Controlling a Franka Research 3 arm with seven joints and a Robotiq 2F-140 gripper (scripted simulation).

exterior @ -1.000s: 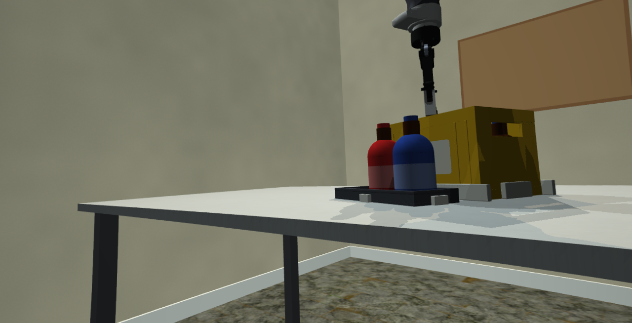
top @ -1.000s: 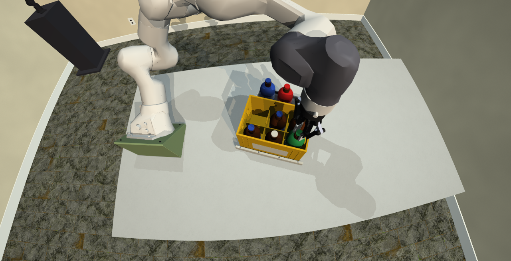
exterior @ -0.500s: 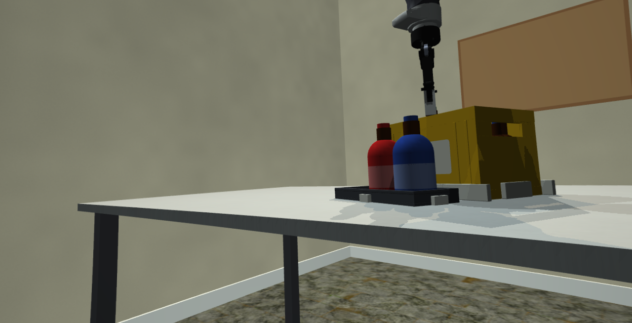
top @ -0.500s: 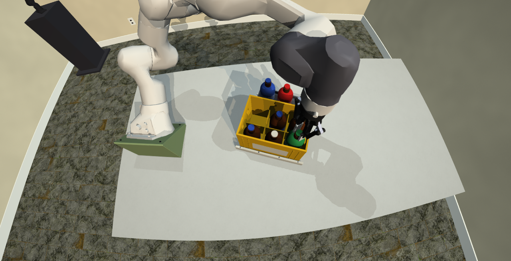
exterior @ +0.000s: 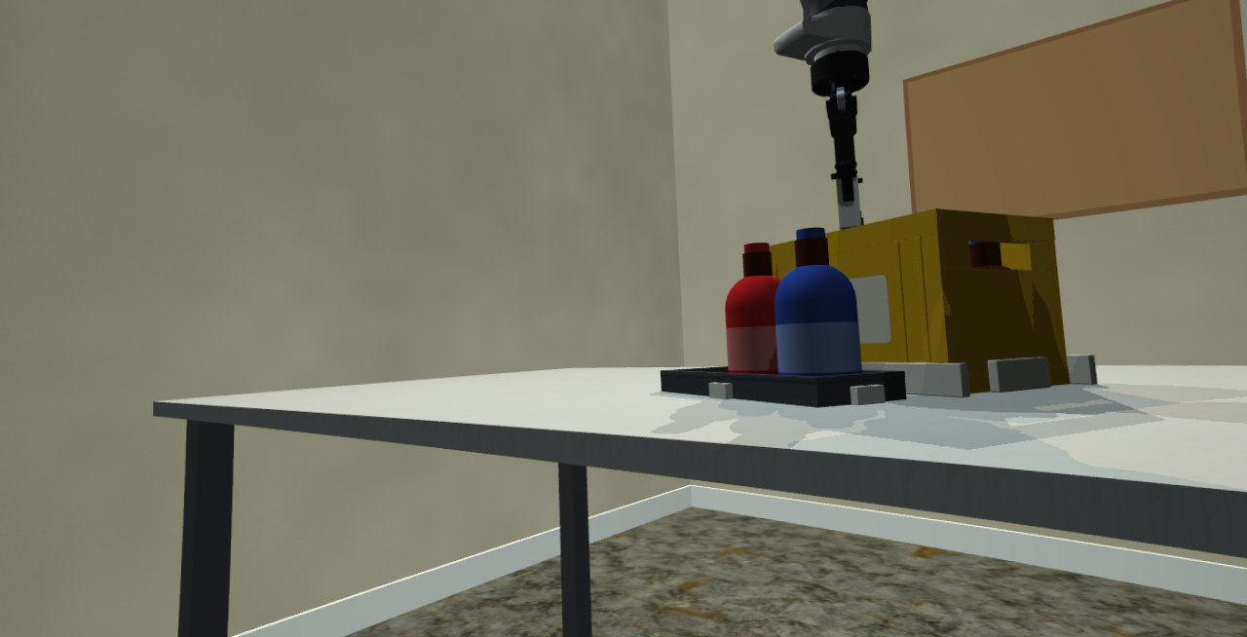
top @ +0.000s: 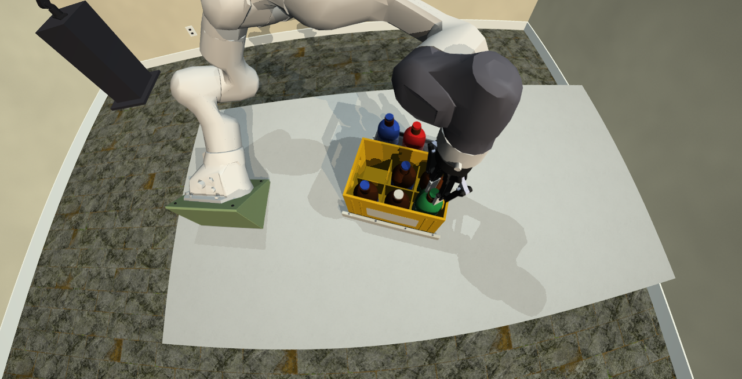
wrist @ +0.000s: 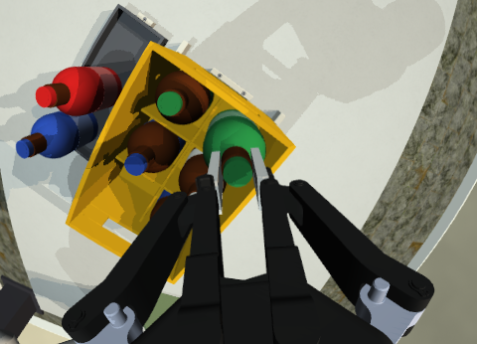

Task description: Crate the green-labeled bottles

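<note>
Now: hand 9 cm above the green-labeled bottle. Round my hand: blue-labeled bottle (29 cm to the left, 15 cm below, 8 cm behind); red bottle (25 cm to the left, 15 cm below); dark tray (25 cm to the left, 22 cm below).
</note>
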